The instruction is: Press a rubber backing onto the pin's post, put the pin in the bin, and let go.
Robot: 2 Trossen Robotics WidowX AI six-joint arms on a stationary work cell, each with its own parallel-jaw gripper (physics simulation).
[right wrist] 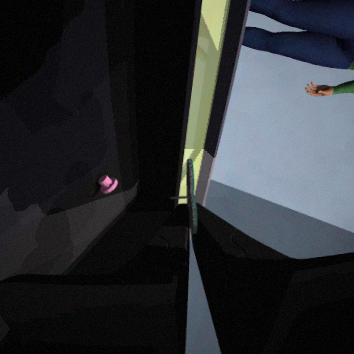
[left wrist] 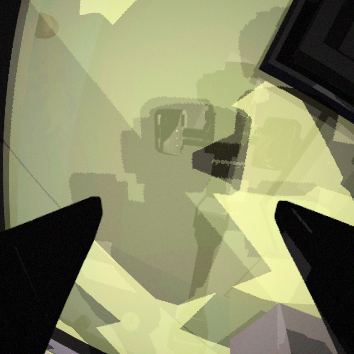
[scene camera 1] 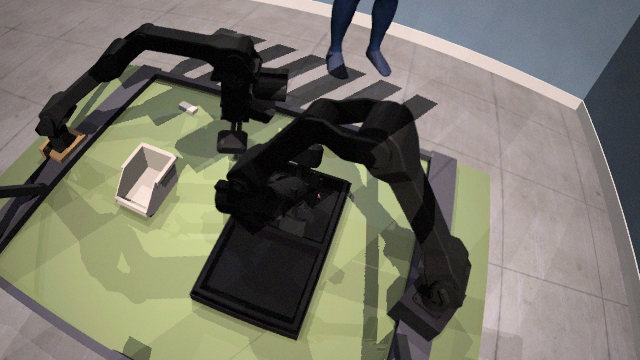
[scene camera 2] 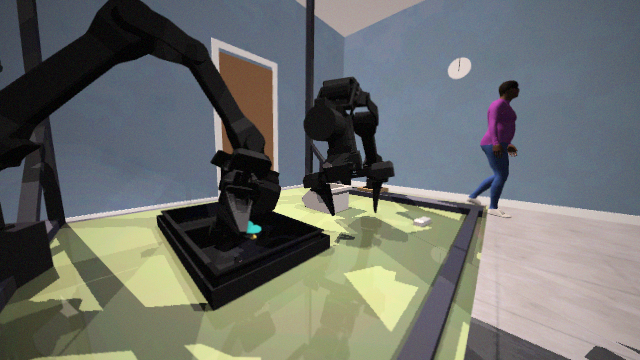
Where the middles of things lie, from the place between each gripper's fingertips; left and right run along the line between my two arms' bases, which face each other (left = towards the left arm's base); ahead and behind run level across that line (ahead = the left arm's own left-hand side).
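White bin [scene camera 1: 149, 174]: 35 cm to the left of my right hand, 17 cm behind it, 2 cm below it. Black two-compartment tray [scene camera 1: 257, 273]: my right hand is 4 cm above it, 14 cm past it and 3 cm to the right of it. Going by their middles, the tray is the nearest to my right hand of the things named here.
The tray is 190 mm to the right of my left hand, 180 mm behind it and 30 mm below it; the bin is 120 mm to the left of that hand, 200 mm behind it and 20 mm below it. By its middle, the tray is nearer to my right hand than to my left hand.
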